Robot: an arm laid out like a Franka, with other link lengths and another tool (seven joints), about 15 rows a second.
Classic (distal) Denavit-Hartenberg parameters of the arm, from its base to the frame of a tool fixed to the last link. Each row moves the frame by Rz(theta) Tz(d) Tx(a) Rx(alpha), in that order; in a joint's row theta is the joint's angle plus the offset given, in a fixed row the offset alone. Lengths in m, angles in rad.
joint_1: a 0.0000, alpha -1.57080, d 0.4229, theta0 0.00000
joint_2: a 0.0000, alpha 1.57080, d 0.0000, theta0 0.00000
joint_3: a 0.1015, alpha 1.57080, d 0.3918, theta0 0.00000
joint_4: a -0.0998, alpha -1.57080, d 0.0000, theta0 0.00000
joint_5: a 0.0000, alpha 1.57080, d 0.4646, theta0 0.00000
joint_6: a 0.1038, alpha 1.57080, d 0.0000, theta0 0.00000
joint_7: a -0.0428, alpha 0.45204, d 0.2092, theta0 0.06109
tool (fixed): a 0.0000, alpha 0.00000, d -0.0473, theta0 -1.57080
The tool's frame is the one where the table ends.
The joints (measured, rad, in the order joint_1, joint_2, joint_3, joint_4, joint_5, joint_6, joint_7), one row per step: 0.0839 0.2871 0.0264 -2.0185 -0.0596 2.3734 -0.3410; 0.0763 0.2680 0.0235 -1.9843 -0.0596 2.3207 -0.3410; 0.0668 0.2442 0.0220 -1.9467 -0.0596 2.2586 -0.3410; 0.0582 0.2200 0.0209 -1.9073 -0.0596 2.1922 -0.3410; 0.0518 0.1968 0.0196 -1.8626 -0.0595 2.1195 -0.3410; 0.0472 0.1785 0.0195 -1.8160 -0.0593 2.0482 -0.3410
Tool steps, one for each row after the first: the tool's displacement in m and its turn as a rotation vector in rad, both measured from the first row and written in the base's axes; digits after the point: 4 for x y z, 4 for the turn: 0.0059 -0.0074 0.0263 -0.0032 -0.0010 -0.0126; 0.0100 -0.0155 0.0575 -0.0064 -0.0007 -0.0264; 0.0122 -0.0229 0.0900 -0.0096 0.0018 -0.0392; 0.0129 -0.0290 0.1247 -0.0128 0.0063 -0.0506; 0.0126 -0.0330 0.1573 -0.0154 0.0124 -0.0590
